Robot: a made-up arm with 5 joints.
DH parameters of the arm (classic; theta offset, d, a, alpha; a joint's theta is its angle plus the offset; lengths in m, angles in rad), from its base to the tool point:
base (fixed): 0 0 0.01 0
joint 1: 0 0.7 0 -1.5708
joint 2: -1.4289 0 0.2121 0
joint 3: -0.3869 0 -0.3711 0
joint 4: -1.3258 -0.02 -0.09 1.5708
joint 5: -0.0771 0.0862 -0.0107 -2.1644
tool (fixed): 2.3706 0.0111 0 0
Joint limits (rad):
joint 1: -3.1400..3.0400
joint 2: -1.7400..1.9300
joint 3: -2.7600..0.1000
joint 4: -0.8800..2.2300
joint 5: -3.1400..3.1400
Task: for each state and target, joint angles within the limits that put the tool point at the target. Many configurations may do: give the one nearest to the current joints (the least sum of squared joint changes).
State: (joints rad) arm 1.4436 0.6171 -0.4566 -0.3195 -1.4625
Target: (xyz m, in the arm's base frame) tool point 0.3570 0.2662 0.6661
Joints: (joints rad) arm 0.6752 0.1600 -0.7032 -0.4592 -1.4721
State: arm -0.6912 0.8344 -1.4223 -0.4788 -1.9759
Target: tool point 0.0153 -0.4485 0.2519
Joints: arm -1.5257 1.6669 -1.8301 -0.0975 -1.9854
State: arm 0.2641 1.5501 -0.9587 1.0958 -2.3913
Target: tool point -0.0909 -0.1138 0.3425
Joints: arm 0.7062 1.7036 -0.7308 1.1483 -2.4328
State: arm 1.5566 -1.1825 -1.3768 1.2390 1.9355
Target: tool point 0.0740 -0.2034 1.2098
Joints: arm 1.7204 -1.5548 -1.5027 1.2763 1.9537
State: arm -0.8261 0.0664 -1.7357 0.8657 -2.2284
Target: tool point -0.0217 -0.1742 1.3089
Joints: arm -1.6425 -0.4739 -1.9607 0.8605 -2.2928
